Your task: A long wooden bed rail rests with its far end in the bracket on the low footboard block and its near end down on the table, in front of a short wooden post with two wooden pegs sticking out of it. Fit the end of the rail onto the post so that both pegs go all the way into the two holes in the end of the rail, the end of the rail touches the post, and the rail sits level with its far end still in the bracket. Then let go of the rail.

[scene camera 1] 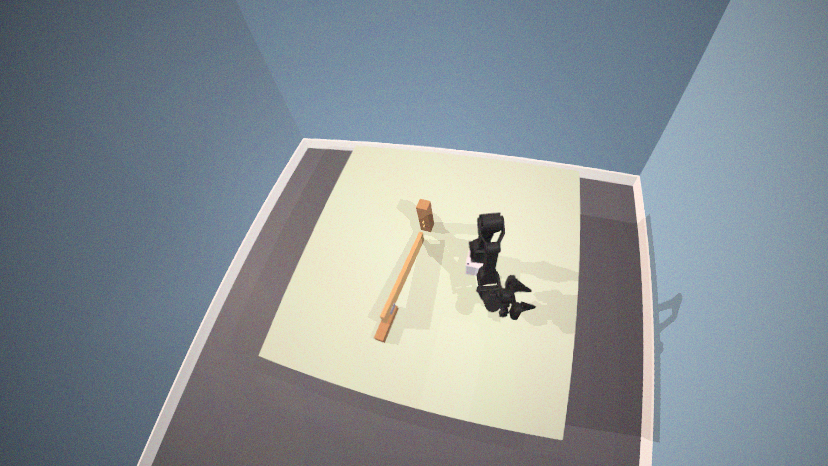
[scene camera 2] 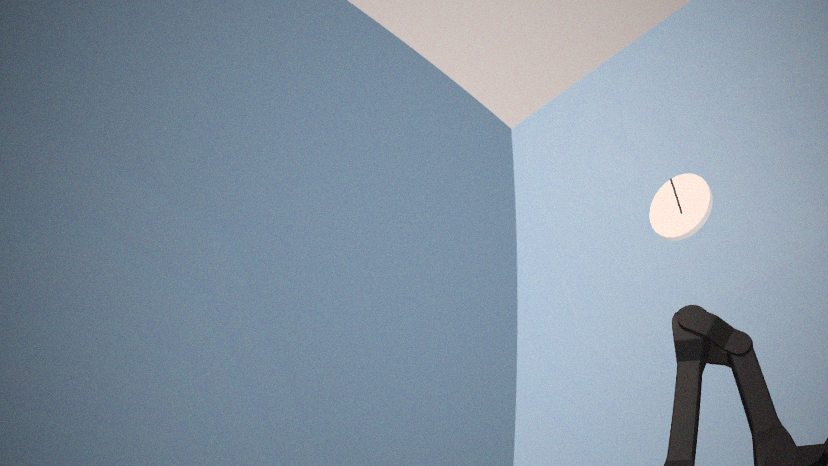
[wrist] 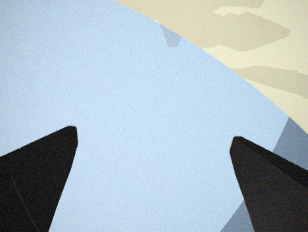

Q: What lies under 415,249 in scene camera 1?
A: A long wooden rail.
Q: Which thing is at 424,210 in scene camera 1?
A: A short wooden post.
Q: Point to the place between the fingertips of my gripper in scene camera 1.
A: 533,299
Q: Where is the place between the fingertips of my gripper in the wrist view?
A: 157,140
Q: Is my gripper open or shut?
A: Open.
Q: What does my gripper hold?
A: Nothing.
